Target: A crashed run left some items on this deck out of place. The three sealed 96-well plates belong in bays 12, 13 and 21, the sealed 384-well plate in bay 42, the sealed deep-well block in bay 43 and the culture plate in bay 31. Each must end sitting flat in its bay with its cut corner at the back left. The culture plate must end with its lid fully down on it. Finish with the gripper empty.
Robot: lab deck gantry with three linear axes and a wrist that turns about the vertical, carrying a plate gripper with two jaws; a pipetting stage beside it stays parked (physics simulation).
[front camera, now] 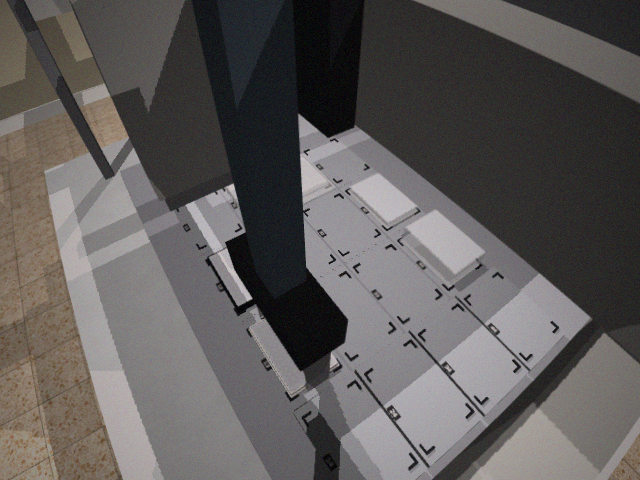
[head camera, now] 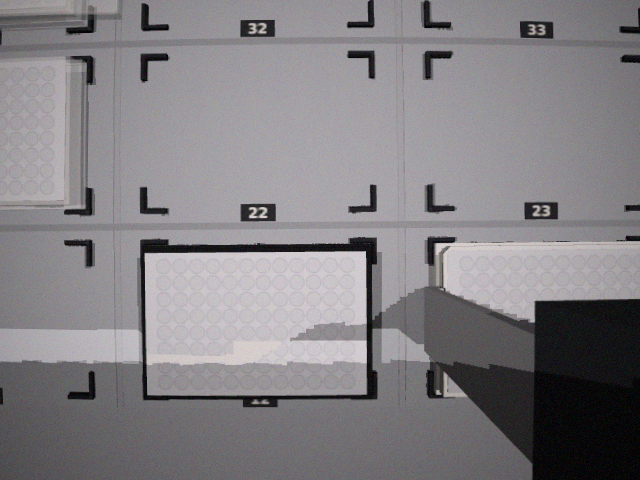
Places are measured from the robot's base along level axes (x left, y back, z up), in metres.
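Pixels of known places: robot's base, origin of the base link: [front camera: 177, 208].
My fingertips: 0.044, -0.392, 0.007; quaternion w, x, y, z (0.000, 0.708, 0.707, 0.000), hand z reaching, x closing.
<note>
Ahead of a thing's pixels: the offset from my fingertips to its top centre, as dx, dy, dz. "*": to the spot under its first point.
My gripper [front camera: 286, 351] is open, turned with its jaws towards the short ends of a sealed plate {-0.001, +0.000, +0.007} [front camera: 276, 356] [head camera: 542, 268] in bay 13. A jaw tip stands outside its left end. This plate looks flat, cut corner at back left. A black-rimmed plate {-0.001, +0.164, +0.007} [front camera: 231, 279] [head camera: 248, 299] lies in bay 12; I see no cut corner. Another 96-well plate {* +0.107, +0.287, +0.007} [head camera: 31, 129] lies in bay 21, partly in view. The item at bay 31 {* +0.227, +0.286, +0.007} [front camera: 312, 180] [head camera: 31, 5] reaches right past its corner mark; its lid seating is unclear. A white plate {+0.320, +0.164, +0.007} [front camera: 382, 198] is in bay 42, a taller block {+0.320, +0.000, +0.035} [front camera: 444, 240] in bay 43.
The dark gantry column [front camera: 268, 155] hides part of the deck in the front view. The parked pipetting stage [front camera: 175, 113] hangs at the left. A tall dark wall [front camera: 491, 155] stands behind the deck. Corner marks and labels outline bays 22 and 23.
</note>
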